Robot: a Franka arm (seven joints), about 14 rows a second.
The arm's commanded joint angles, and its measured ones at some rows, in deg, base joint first. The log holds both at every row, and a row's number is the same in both.
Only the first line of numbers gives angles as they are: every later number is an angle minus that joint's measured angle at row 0.
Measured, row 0: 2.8 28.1 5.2 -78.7 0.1 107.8 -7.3
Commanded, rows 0 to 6: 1.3 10.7 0.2 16.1 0.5 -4.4 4.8; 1.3 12.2 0.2 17.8 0.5 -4.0 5.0; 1.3 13.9 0.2 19.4 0.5 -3.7 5.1; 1.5 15.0 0.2 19.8 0.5 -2.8 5.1; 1.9 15.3 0.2 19.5 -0.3 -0.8 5.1; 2.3 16.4 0.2 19.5 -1.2 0.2 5.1; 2.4 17.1 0.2 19.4 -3.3 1.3 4.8
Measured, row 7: 1.8 14.1 0.1 16.4 -0.7 0.1 4.1
